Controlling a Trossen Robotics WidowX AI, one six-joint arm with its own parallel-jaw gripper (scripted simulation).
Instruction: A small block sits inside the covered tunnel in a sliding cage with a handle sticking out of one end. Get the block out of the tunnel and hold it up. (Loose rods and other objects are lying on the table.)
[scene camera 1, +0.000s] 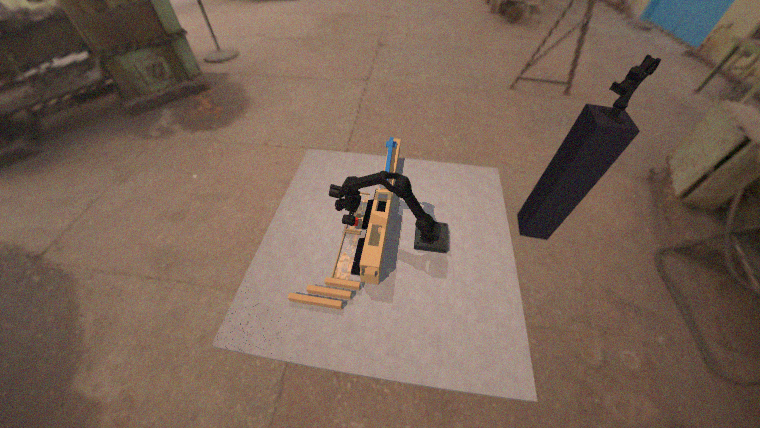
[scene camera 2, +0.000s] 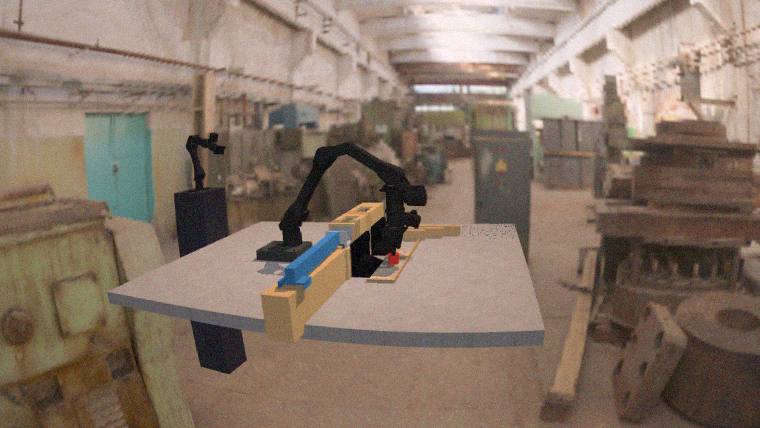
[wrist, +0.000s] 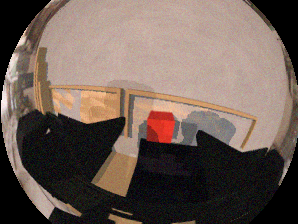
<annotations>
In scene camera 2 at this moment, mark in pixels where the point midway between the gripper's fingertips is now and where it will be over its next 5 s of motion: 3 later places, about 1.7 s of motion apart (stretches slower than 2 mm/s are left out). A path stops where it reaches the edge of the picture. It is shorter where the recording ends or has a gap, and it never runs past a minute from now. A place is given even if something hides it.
The gripper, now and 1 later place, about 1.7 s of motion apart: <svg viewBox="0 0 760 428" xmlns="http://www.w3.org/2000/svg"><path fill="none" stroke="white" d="M396 252L396 239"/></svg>
</annotations>
